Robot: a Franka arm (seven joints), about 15 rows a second.
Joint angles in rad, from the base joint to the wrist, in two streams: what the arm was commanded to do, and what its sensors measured. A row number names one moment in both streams.
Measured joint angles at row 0: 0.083 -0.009 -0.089 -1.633 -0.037 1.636 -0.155
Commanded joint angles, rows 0 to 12: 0.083 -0.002 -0.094 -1.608 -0.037 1.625 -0.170; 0.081 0.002 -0.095 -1.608 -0.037 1.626 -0.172; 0.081 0.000 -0.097 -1.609 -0.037 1.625 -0.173; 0.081 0.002 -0.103 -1.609 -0.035 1.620 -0.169; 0.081 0.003 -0.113 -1.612 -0.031 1.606 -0.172; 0.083 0.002 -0.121 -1.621 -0.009 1.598 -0.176; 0.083 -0.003 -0.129 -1.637 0.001 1.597 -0.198; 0.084 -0.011 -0.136 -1.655 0.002 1.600 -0.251; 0.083 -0.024 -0.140 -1.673 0.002 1.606 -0.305; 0.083 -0.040 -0.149 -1.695 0.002 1.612 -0.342; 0.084 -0.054 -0.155 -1.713 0.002 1.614 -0.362; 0.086 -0.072 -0.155 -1.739 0.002 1.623 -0.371; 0.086 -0.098 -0.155 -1.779 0.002 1.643 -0.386
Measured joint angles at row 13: 0.082 -0.018 -0.146 -1.680 -0.020 1.614 -0.328
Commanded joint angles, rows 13 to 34: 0.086 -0.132 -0.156 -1.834 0.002 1.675 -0.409; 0.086 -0.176 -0.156 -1.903 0.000 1.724 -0.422; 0.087 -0.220 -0.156 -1.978 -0.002 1.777 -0.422; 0.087 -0.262 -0.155 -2.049 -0.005 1.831 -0.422; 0.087 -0.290 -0.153 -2.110 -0.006 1.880 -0.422; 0.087 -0.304 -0.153 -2.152 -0.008 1.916 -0.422; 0.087 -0.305 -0.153 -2.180 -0.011 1.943 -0.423; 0.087 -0.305 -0.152 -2.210 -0.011 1.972 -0.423; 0.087 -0.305 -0.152 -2.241 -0.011 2.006 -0.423; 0.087 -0.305 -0.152 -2.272 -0.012 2.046 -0.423; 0.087 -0.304 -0.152 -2.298 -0.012 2.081 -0.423; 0.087 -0.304 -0.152 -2.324 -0.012 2.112 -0.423; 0.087 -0.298 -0.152 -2.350 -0.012 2.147 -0.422; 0.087 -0.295 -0.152 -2.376 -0.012 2.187 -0.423; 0.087 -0.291 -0.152 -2.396 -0.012 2.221 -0.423; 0.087 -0.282 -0.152 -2.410 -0.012 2.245 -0.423; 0.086 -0.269 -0.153 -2.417 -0.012 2.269 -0.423; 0.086 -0.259 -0.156 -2.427 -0.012 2.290 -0.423; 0.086 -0.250 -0.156 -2.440 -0.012 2.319 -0.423; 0.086 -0.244 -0.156 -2.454 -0.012 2.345 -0.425; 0.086 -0.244 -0.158 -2.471 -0.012 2.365 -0.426; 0.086 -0.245 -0.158 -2.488 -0.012 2.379 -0.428
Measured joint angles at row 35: 0.084 -0.248 -0.150 -2.440 -0.019 2.311 -0.411
